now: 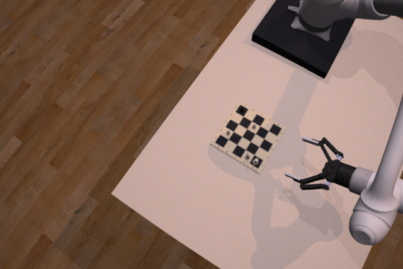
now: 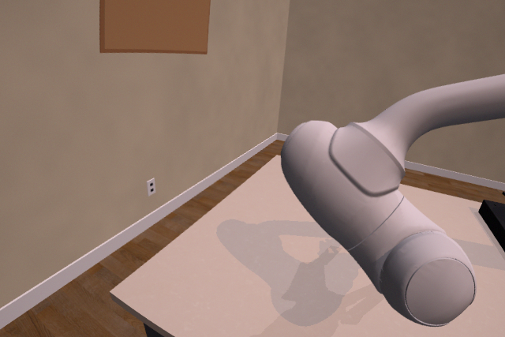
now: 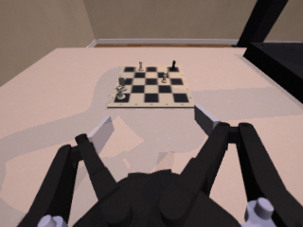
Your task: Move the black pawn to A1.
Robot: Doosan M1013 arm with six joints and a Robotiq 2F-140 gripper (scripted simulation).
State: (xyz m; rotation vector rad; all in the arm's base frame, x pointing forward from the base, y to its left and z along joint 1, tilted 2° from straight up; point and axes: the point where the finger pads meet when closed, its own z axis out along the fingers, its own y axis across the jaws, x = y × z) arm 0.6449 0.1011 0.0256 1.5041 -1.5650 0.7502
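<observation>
Right now my hand is 250 mm to the left of the black pawn, 120 mm past it and 40 mm above it. Also, from my hand: chessboard (190 mm to the right, 60 mm below, 30 mm behind).
</observation>
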